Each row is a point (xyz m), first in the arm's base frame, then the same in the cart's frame.
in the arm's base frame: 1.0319 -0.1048 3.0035
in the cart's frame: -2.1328 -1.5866 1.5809
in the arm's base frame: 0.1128 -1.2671 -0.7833
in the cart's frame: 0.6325 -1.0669 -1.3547
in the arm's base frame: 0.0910 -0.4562 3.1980
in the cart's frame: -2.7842 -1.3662 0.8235
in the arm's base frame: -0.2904 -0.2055 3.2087
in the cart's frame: -2.9545 -0.9531 0.7300
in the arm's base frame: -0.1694 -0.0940 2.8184
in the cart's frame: -2.5459 -0.8427 0.7129
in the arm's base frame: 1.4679 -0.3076 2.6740
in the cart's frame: -1.6538 -1.9180 1.6047
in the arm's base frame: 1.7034 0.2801 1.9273
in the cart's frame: -0.8376 -1.4162 1.8057
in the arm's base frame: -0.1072 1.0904 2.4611
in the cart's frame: -2.1008 0.1331 1.3326
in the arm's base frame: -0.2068 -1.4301 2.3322
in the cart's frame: -2.2558 -1.7510 -0.3424
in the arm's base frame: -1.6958 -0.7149 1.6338
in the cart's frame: -2.2970 -0.1683 -1.1849
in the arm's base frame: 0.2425 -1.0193 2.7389
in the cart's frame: -2.3598 -1.7849 0.3815
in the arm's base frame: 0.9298 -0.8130 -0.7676
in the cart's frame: 1.0500 -1.1856 -0.5267
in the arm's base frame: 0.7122 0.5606 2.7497
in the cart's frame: -2.0063 -0.8217 1.6715
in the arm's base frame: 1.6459 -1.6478 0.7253
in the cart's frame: 0.0165 -2.6058 0.0677
